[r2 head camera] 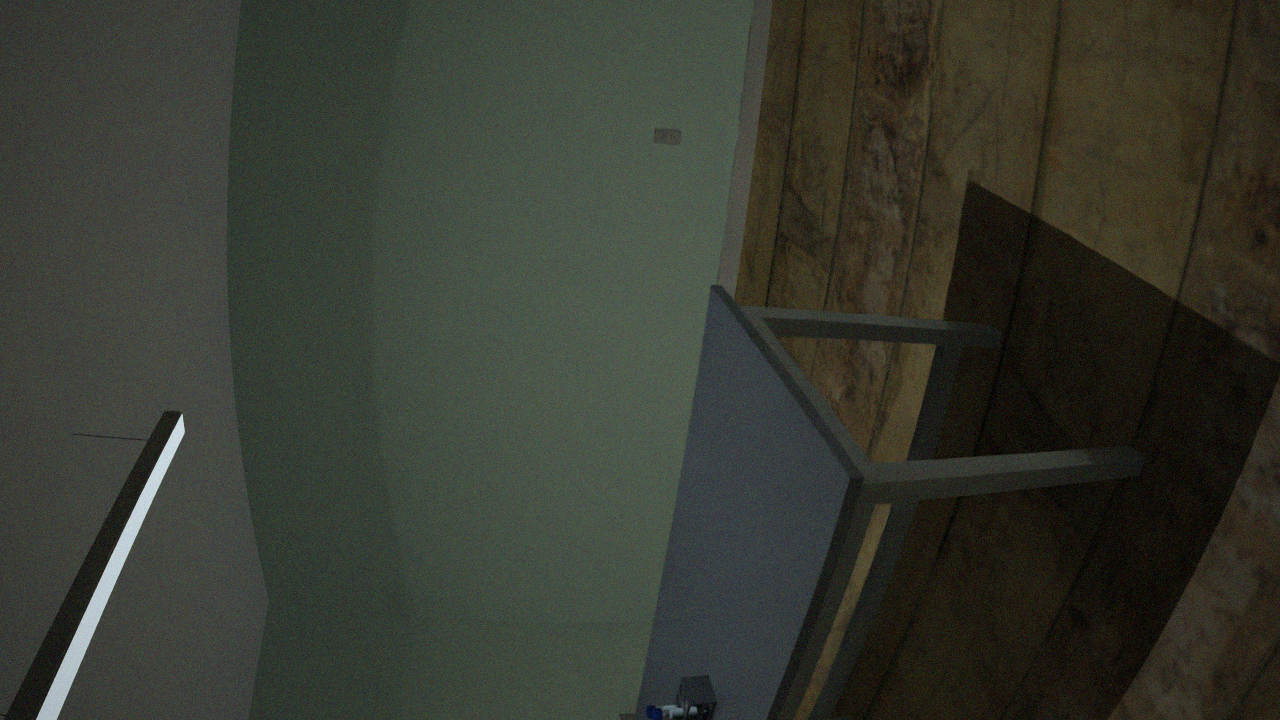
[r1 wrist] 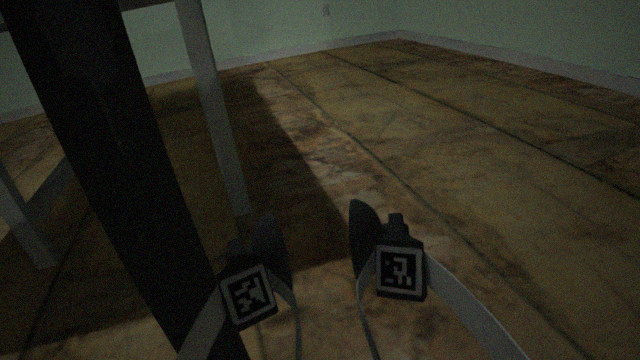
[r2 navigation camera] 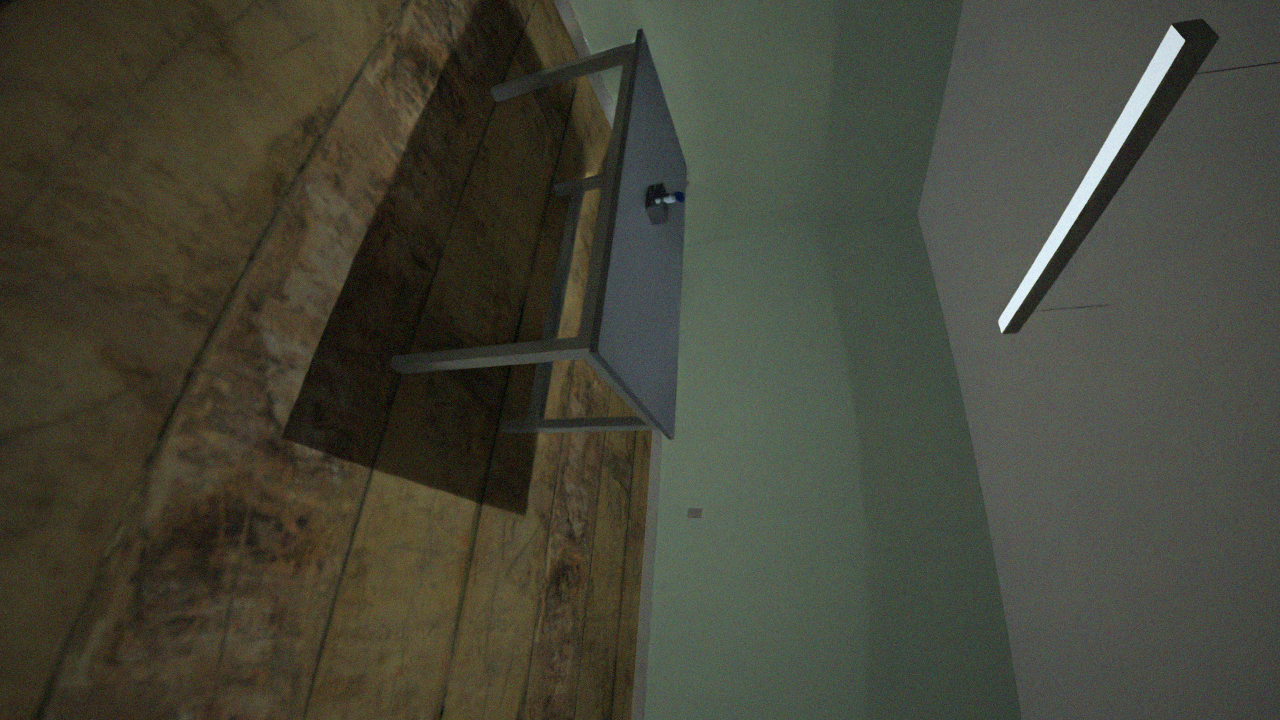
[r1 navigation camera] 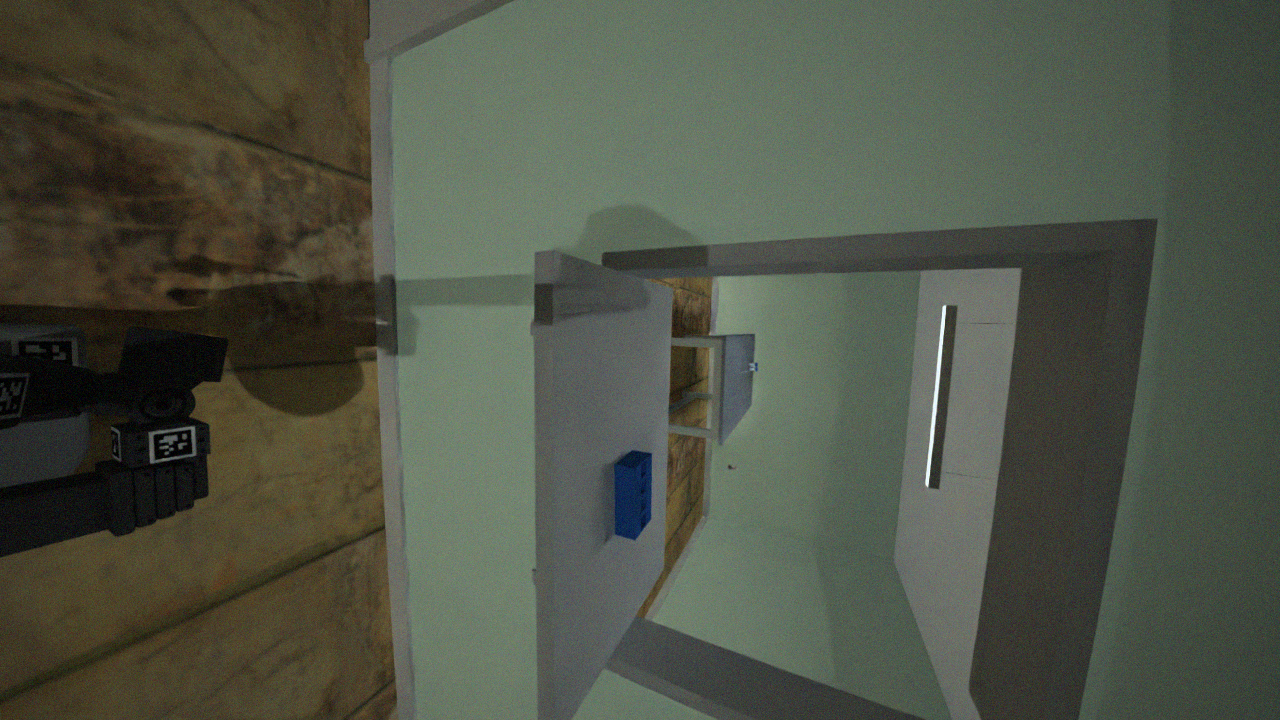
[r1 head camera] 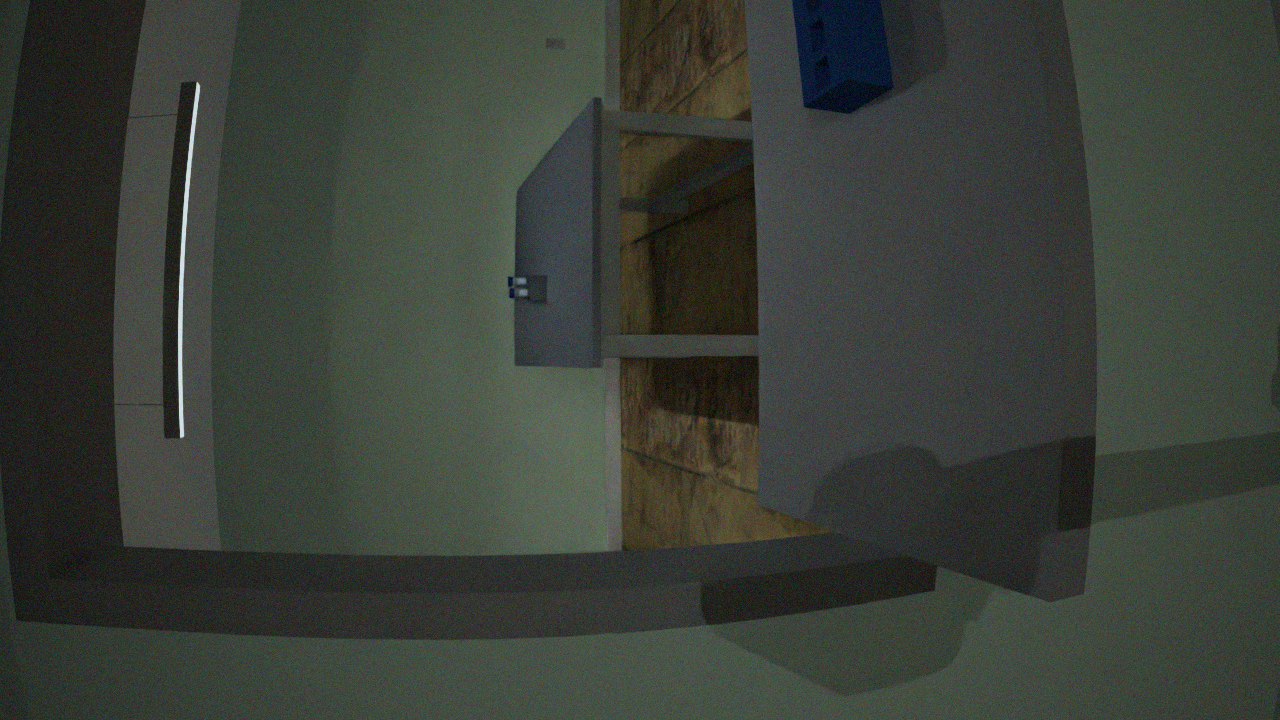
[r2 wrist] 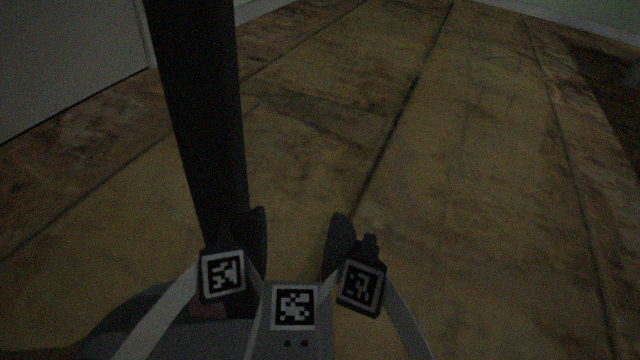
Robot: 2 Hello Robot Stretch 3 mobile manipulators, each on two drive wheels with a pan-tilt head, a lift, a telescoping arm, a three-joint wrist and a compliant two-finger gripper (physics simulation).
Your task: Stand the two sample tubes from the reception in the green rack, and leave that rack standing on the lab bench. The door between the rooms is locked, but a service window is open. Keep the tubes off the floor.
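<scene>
Two small tubes with blue caps (r1 head camera: 520,287) (r2 navigation camera: 673,197) stand close together at a small grey holder (r1 head camera: 537,288) (r2 navigation camera: 657,213) on a grey table (r1 head camera: 563,241) (r2 head camera: 751,501) (r2 navigation camera: 640,295), seen by r1 through the service window (r1 head camera: 358,573) (r1 navigation camera: 877,250). In the r2 head view the holder (r2 head camera: 696,693) is at the bottom edge. The green rack does not show. My r1 gripper (r1 wrist: 317,240) is open over the floor, with nothing between its fingers. My r2 gripper (r2 wrist: 296,240) is open over the floor and empty, away from the tubes.
A blue rack (r1 head camera: 850,76) (r1 navigation camera: 632,494) stands on the window's wide grey ledge (r1 head camera: 921,268) (r1 navigation camera: 581,402). Legs of a table (r1 wrist: 220,120) stand beyond r1's dark mast (r1 wrist: 110,150). A pale door panel (r2 wrist: 70,65) is left of r2's dark mast (r2 wrist: 205,115).
</scene>
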